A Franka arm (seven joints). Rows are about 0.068 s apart.
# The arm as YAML. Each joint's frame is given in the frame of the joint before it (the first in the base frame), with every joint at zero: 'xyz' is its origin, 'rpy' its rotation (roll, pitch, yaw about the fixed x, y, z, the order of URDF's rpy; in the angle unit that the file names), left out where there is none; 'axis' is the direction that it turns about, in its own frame. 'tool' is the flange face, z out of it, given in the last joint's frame.
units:
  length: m
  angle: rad
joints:
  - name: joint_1
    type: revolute
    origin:
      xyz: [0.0, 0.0, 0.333]
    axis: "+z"
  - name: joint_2
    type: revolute
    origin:
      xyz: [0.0, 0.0, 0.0]
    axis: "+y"
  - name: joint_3
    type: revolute
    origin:
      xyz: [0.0, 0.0, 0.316]
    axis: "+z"
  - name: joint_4
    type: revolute
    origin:
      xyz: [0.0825, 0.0, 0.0]
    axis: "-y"
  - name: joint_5
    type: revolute
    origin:
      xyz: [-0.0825, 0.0, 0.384]
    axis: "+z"
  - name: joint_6
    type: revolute
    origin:
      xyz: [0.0, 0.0, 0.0]
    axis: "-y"
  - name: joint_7
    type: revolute
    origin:
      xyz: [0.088, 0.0, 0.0]
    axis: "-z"
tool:
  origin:
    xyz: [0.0, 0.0, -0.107]
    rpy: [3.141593, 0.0, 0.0]
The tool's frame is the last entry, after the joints.
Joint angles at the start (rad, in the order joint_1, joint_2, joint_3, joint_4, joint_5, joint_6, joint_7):
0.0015, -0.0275, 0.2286, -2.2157, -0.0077, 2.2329, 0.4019
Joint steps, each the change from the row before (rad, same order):
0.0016, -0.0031, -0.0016, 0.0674, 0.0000, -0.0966, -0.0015
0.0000, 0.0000, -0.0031, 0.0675, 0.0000, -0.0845, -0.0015
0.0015, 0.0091, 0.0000, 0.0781, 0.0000, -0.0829, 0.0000
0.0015, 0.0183, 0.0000, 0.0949, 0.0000, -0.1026, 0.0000
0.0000, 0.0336, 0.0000, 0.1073, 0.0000, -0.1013, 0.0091
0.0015, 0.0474, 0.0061, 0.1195, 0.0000, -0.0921, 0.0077
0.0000, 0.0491, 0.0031, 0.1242, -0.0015, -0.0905, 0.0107
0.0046, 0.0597, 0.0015, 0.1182, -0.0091, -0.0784, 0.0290
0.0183, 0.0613, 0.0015, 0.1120, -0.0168, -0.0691, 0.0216
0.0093, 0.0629, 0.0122, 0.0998, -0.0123, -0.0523, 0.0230
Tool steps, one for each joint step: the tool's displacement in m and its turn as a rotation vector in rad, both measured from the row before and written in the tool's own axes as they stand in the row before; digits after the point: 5 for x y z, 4 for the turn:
0.00688, -0.00267, -0.02330, -0.0111, -0.0237, -0.0011
0.00674, -0.00074, -0.02367, -0.0068, -0.0156, 0.0020
0.00695, -0.00326, -0.02459, -0.0037, -0.0133, -0.0011
0.00683, -0.00278, -0.02638, -0.0064, -0.0250, -0.0011
0.00885, -0.00188, -0.02446, -0.0038, -0.0275, 0.0094
0.00954, -0.00581, -0.02349, 0.0020, -0.0213, 0.0004
0.00910, -0.00195, -0.02424, 0.0032, -0.0168, 0.0083
0.01072, -0.00244, -0.01548, -0.0039, -0.0185, 0.0246
0.00760, -0.00860, -0.01108, -0.0117, -0.0133, 0.0063
0.00844, -0.00919, -0.00517, -0.0034, -0.0135, 0.0073

